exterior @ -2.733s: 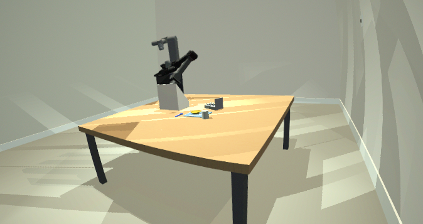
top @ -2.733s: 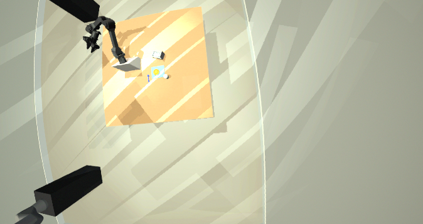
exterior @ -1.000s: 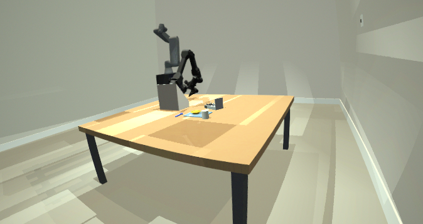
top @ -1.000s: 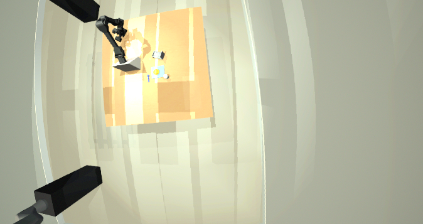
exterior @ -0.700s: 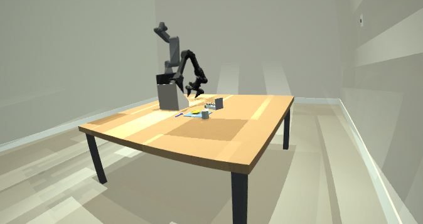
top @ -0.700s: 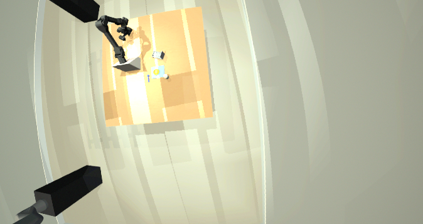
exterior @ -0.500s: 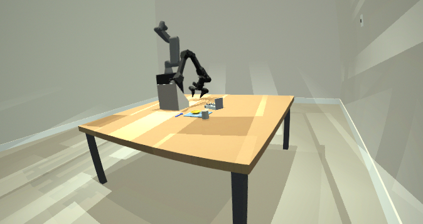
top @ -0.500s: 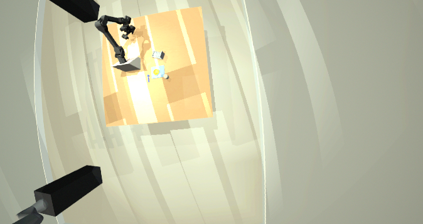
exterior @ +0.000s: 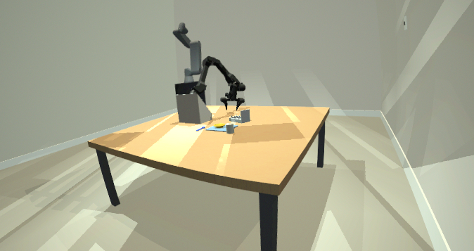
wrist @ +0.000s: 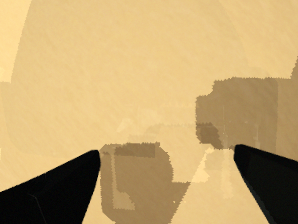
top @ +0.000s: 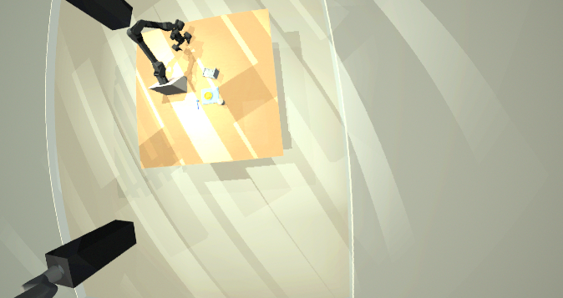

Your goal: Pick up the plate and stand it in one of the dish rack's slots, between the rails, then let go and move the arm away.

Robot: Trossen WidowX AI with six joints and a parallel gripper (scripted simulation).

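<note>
My gripper tip is 46 cm to the left of the plate and 24 cm short of it. From my gripper tip the other things lie so: dish rack (27 cm to the right, 25 cm ahead, 1 cm above); then white cup (52 cm to the right, 36 cm ahead, 1 cm above).
</note>
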